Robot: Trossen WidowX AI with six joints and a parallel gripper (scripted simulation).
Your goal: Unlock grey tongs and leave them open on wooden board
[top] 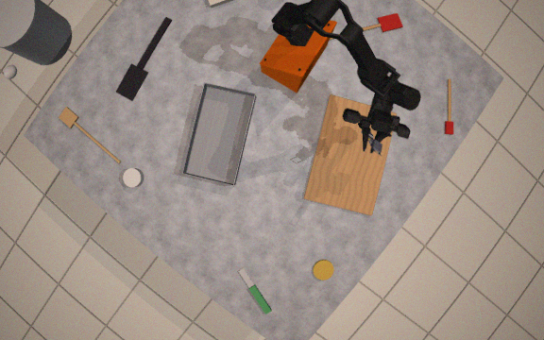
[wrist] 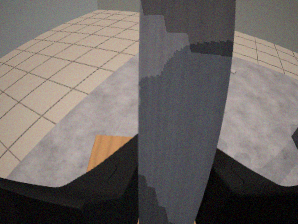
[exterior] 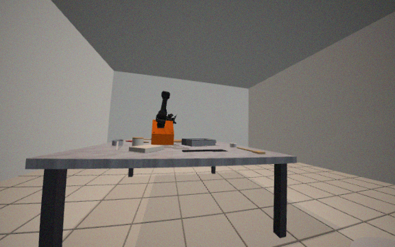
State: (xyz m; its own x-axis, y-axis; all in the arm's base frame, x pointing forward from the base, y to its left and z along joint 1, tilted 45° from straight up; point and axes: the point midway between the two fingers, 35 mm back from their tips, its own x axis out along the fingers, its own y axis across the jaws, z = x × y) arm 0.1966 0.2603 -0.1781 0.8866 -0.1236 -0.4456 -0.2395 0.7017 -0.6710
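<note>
The wooden board lies 22 cm below my gripper tip. The rest, counted from my gripper tip: roasting tin 42 cm to the right, 20 cm below, 15 cm ahead; then white disc 61 cm to the right, 42 cm ahead, 21 cm below; then yellow disc 39 cm ahead, 22 cm below, 10 cm to the left.
</note>
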